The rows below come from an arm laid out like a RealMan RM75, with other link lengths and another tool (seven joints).
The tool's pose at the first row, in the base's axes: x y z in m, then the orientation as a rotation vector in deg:
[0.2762, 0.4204, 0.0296, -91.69, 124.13, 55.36]
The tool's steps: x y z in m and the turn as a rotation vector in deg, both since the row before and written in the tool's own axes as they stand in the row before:
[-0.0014, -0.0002, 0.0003, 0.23, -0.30, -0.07]
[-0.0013, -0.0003, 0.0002, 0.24, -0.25, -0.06]
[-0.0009, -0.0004, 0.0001, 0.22, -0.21, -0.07]
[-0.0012, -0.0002, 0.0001, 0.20, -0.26, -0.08]
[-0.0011, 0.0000, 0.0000, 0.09, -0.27, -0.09]
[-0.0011, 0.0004, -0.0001, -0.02, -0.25, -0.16]
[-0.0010, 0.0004, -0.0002, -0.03, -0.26, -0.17]
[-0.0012, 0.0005, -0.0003, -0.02, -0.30, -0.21]
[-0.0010, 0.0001, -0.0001, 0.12, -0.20, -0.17]
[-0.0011, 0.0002, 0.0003, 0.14, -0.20, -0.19]
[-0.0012, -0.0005, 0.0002, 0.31, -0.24, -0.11]
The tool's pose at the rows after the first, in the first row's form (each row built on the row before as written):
[0.2768, 0.4216, 0.0301, -91.41, 123.90, 55.23]
[0.2775, 0.4226, 0.0306, -91.15, 123.71, 55.07]
[0.2782, 0.4233, 0.0309, -90.94, 123.53, 54.90]
[0.2788, 0.4242, 0.0315, -90.71, 123.31, 54.78]
[0.2792, 0.4250, 0.0322, -90.53, 123.05, 54.80]
[0.2792, 0.4258, 0.0331, -90.49, 122.72, 54.92]
[0.2792, 0.4265, 0.0340, -90.45, 122.37, 55.06]
[0.2792, 0.4272, 0.0351, -90.41, 121.96, 55.19]
[0.2795, 0.4279, 0.0358, -90.35, 121.68, 55.11]
[0.2796, 0.4289, 0.0363, -90.30, 121.38, 55.00]
[0.2804, 0.4298, 0.0367, -90.06, 121.16, 54.73]

